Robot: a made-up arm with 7 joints.
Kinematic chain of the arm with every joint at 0, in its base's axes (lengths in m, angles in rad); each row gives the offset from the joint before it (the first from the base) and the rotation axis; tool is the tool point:
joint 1: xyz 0 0 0.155 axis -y
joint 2: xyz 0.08 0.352 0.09 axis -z
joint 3: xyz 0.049 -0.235 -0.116 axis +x
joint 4: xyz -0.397 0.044 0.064 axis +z
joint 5: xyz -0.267 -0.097 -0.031 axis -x
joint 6: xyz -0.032 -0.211 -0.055 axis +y
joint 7: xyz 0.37 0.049 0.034 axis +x
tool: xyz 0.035 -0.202 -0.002
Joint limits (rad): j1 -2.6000..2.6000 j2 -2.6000..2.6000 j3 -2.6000..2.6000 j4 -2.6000..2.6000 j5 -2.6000..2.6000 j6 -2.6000..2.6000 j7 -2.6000..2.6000
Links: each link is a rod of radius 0.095 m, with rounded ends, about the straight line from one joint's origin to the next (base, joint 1, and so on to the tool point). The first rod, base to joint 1, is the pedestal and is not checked.
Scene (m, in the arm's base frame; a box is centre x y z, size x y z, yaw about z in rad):
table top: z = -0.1
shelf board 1: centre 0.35 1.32 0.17 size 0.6 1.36 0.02 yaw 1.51
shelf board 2: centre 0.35 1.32 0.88 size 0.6 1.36 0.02 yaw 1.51
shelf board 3: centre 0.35 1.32 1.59 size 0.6 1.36 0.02 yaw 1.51
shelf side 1: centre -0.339 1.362 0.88 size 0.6 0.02 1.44 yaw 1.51
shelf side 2: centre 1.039 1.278 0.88 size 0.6 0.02 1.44 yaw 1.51
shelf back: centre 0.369 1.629 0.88 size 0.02 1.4 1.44 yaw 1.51
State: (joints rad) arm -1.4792 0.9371 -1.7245 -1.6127 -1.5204 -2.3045 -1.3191
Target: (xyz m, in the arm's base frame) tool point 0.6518 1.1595 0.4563
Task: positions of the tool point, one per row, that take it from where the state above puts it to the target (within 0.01 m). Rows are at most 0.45 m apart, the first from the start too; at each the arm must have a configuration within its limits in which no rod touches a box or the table.
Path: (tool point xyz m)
1: -0.5864 0.6537 1.0205
2: -0.1900 0.7896 1.1390
3: 0.2192 0.8409 1.0445
4: 0.5136 0.8045 0.7806
5: 0.6235 0.6938 0.4563
6: 0.6689 0.8658 0.4467
7: 0.6756 1.0263 0.4433
8: 0.6518 1.1595 0.4563

